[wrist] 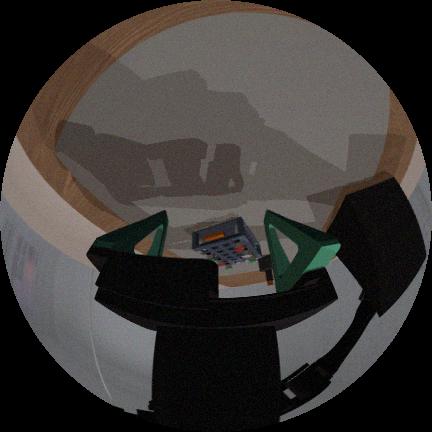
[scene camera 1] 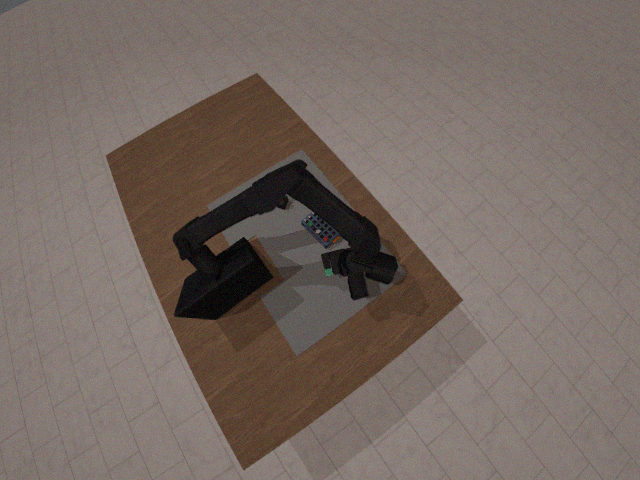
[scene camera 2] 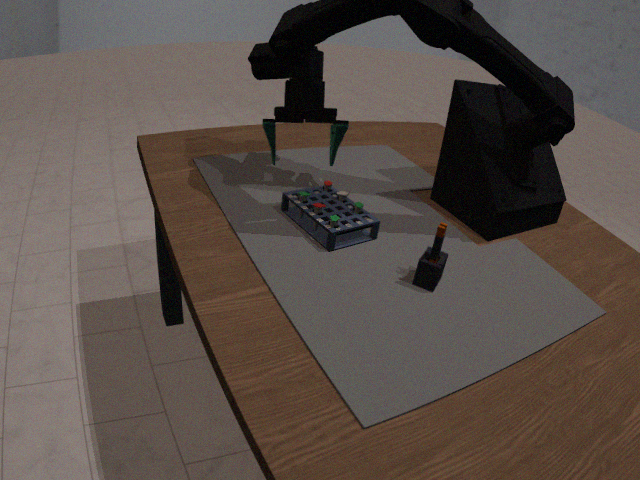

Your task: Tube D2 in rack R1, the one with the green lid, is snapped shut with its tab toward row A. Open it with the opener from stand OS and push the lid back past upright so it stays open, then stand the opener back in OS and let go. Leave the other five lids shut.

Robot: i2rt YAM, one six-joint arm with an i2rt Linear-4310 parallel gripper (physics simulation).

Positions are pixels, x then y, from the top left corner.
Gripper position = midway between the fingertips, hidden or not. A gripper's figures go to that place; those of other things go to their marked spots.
Labels:
My gripper [scene camera 2: 302, 165]: 0.82 m from the lens. A dark stand [scene camera 2: 428, 274] is 0.61 m from the lens. A grey mat [scene camera 2: 388, 347]: 0.52 m from the lens. The marked spots on the grey mat and the dark stand are 0.13 m apart.

